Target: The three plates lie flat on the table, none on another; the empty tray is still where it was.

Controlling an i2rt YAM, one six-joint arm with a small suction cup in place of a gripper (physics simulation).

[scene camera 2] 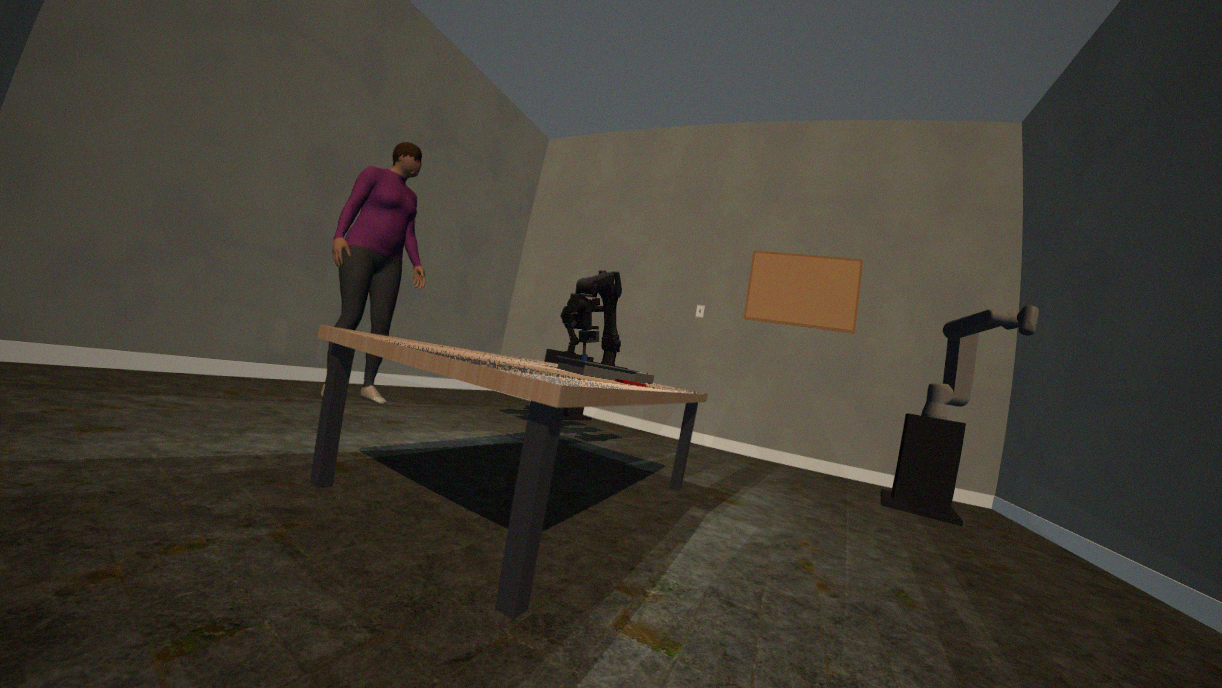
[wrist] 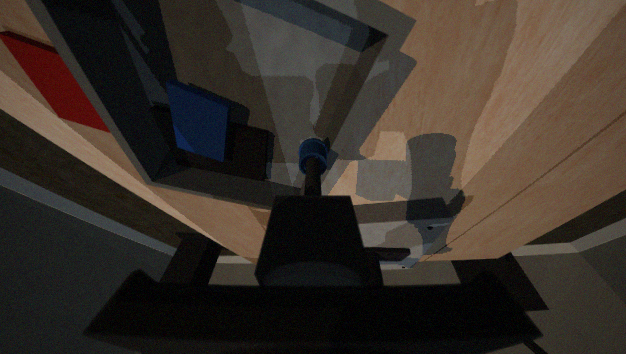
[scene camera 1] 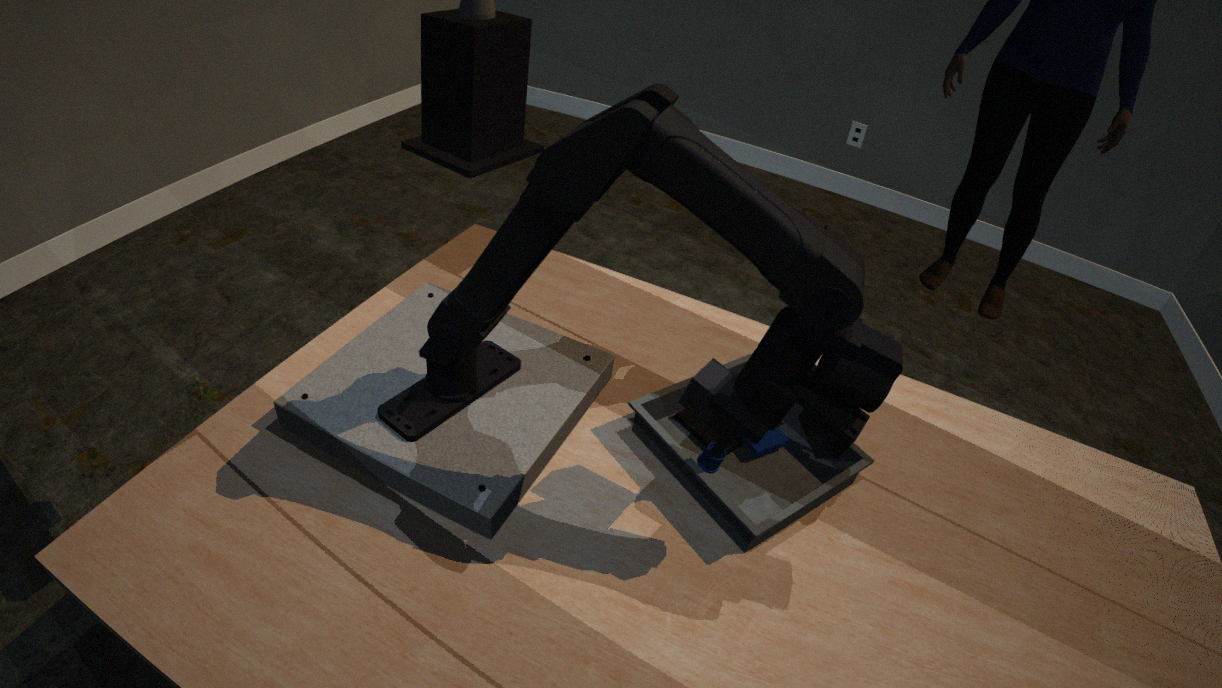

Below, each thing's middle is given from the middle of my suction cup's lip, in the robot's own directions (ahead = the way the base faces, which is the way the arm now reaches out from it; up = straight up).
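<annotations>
Blue plate [wrist: 201, 121]: my suction cup is 4 cm above it, 1 cm short of it and 13 cm to the right of it. Counted from my suction cup, the red plate [wrist: 42, 63] is 5 cm below, 5 cm ahead and 28 cm to the left; the dark plate [wrist: 246, 157] is 5 cm below, 13 cm to the left and 3 cm behind; the grey tray [scene camera 1: 751, 498] is 3 cm below, 2 cm ahead and 9 cm to the left.
</annotations>
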